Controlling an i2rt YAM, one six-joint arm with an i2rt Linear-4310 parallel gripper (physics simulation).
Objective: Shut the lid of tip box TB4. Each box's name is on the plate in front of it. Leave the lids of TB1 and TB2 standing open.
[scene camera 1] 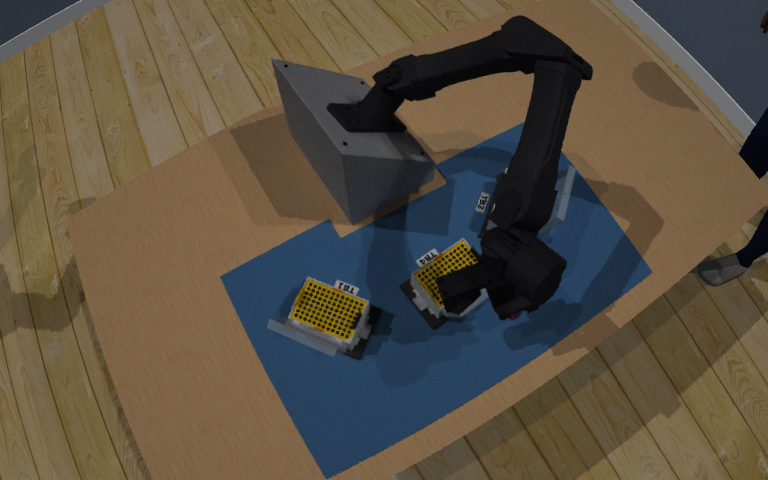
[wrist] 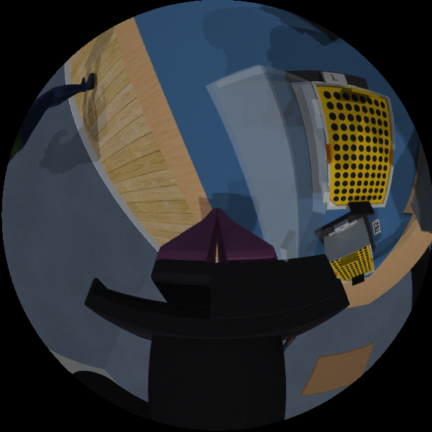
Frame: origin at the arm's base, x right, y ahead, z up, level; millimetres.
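Seen in the pictures: gripper, fingertip midpoint: (scene camera 1: 514, 317); arm's base at its link origin: (scene camera 1: 367, 120).
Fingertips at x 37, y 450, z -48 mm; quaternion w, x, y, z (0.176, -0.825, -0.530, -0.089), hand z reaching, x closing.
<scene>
Offsets run from my fingertips to a thing's top centre. "*": to the spot under its first point. Level surfaces: height alone.
Tip box TB4 @[dz -24, dx +17, dy -141 mm] (scene camera 1: 444, 273) (wrist: 357, 150) has its yellow rack uncovered. Its clear lid @[* dz +43, dx +55, dy -55 mm] (scene camera 1: 473, 306) (wrist: 260, 130) stands open, leaning outward on the side away from the name plate @[* dz -97, dx +13, dy -206 mm] (scene camera 1: 428, 258). My gripper (scene camera 1: 514, 314) (wrist: 216, 214) is shut and empty, with purple fingertips close together. It is on the outer side of TB4's lid; whether it touches the lid I cannot tell. TB1 @[dz -24, dx +230, dy -224 mm] (scene camera 1: 328, 309) is open, its lid @[* dz +46, dx +298, dy -183 mm] (scene camera 1: 303, 337) standing behind the rack. TB2 (wrist: 354, 262), with its name plate (scene camera 1: 481, 202) (wrist: 376, 226), is partly hidden by the arm in the scene view; its lid (scene camera 1: 566, 195) stands open.
The boxes stand on a blue mat @[dz -99 mm] (scene camera 1: 396, 413) on the wooden table @[dz -101 mm] (scene camera 1: 169, 226). The arm's grey base block (scene camera 1: 376, 183) is at the mat's notched edge. The arm reaches over TB2 and partly covers TB4. A person's foot (scene camera 1: 722, 268) shows beyond the table edge.
</scene>
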